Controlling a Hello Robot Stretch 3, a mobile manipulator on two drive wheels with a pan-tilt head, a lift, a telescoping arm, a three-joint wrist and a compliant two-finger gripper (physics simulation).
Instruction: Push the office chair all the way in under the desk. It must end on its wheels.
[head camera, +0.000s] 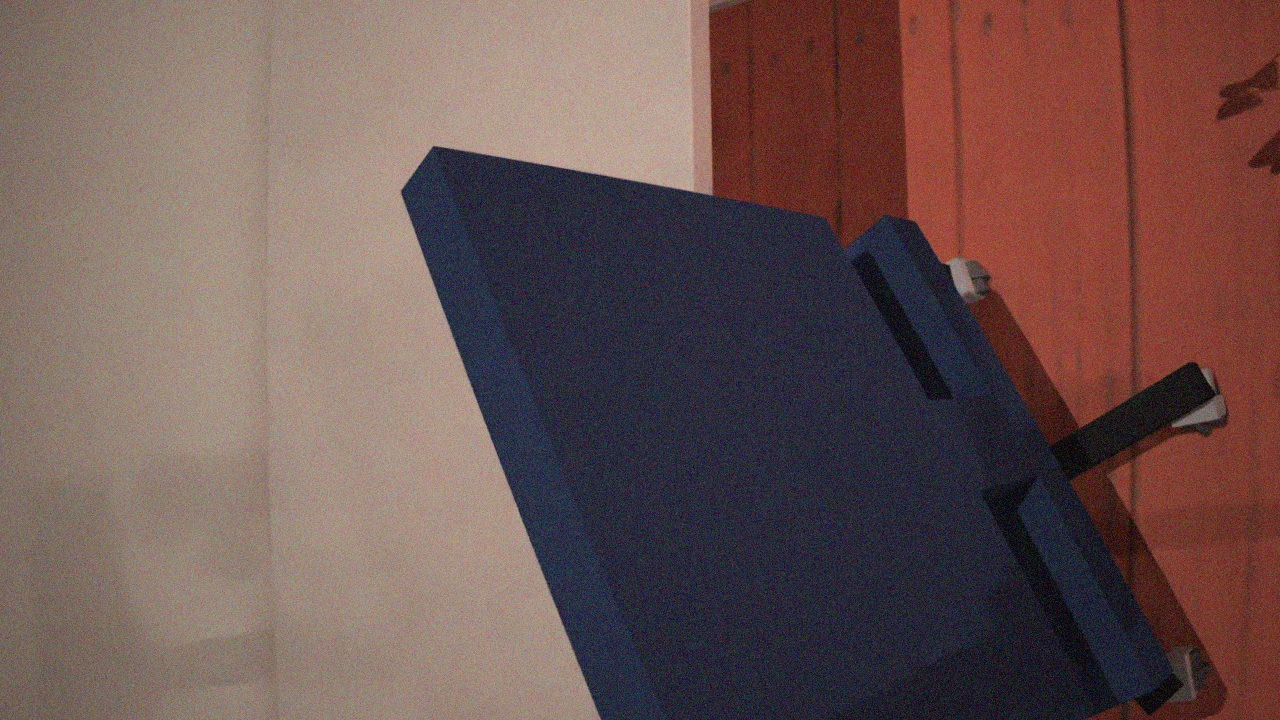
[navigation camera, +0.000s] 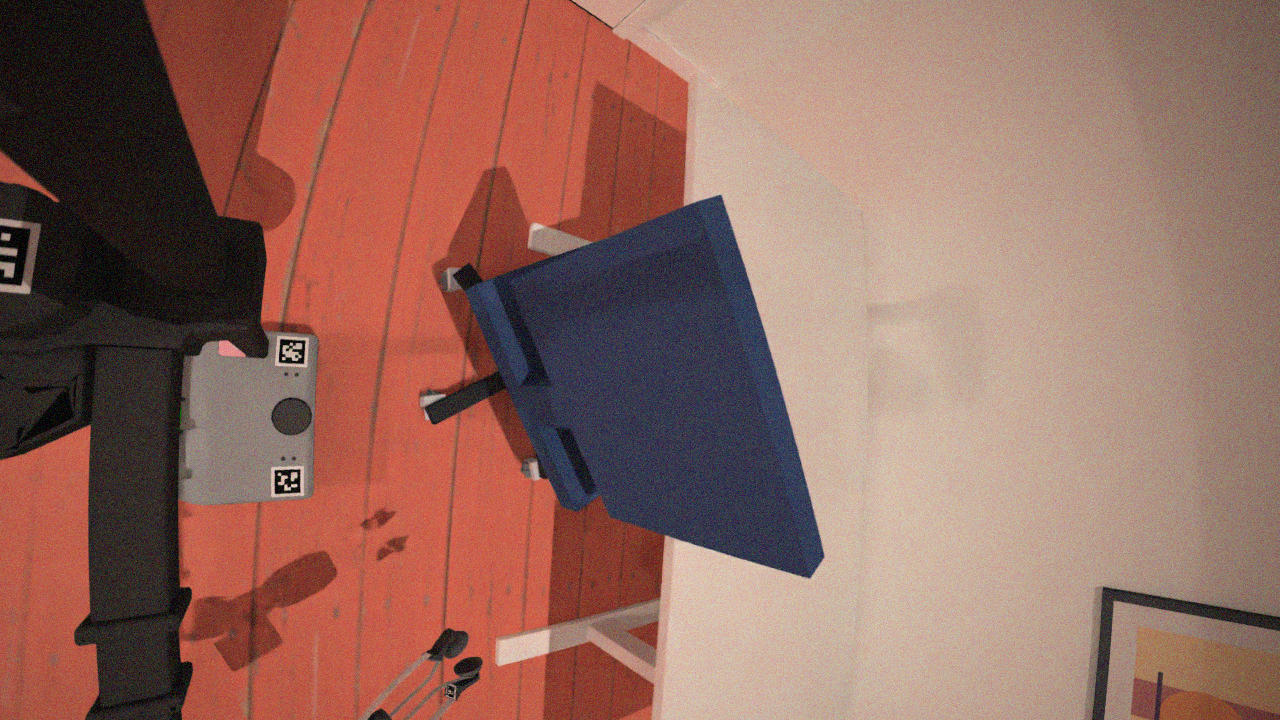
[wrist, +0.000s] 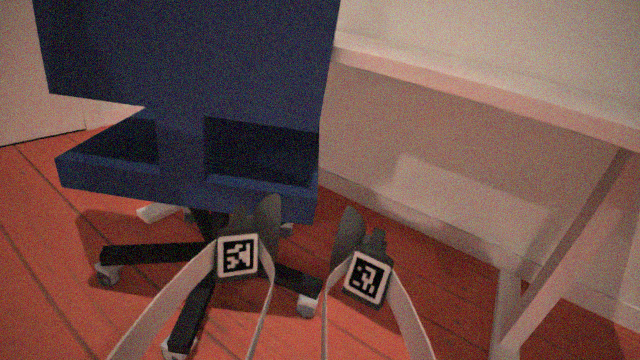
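Where they show: gripper, fingertip midpoint: (navigation camera: 472, 644); robot's base, link origin: (navigation camera: 289, 413).
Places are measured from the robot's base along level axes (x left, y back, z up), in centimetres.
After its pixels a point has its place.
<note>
The blue office chair (head camera: 760, 429) @[x 0.9, y -40.0, z 81.7 cm] (navigation camera: 662, 376) @[x 7.9, y -36.4, z 85.3 cm] (wrist: 190, 50) stands upright on its black star base, backrest towards me and turned at an angle to the desk. Several grey casters show on the floor. The white desk (head camera: 358, 358) @[x -9.0, y -103.8, z 72.0 cm] (navigation camera: 805, 268) @[x 35.6, y -95.4, z 72.0 cm] (wrist: 480, 90) is behind the chair. The backrest overlaps its front edge in the navigation view; how far the seat reaches under is hidden. My gripper (navigation camera: 459, 654) @[x -29.4, y -21.3, z 64.0 cm] (wrist: 309, 223) @[x -29.4, y -21.3, z 64.0 cm] is open and empty, its fingers apart, in front of the desk. In the wrist view it overlaps the seat's lower right corner; contact cannot be told.
A white desk foot (navigation camera: 577, 631) lies near the gripper, and another foot (navigation camera: 554, 237) is beyond the chair. A desk leg (wrist: 507, 300) with a slanted brace is at the right. My grey base (navigation camera: 232, 438) @[x -4.3, y 10.2, z 16.0 cm] and dark arm (navigation camera: 134, 429) @[x 2.4, y 10.4, z 82.5 cm] are at the left. A framed picture (navigation camera: 1103, 653) @[x -49.7, y -126.2, z 128.7 cm] hangs on the wall.
</note>
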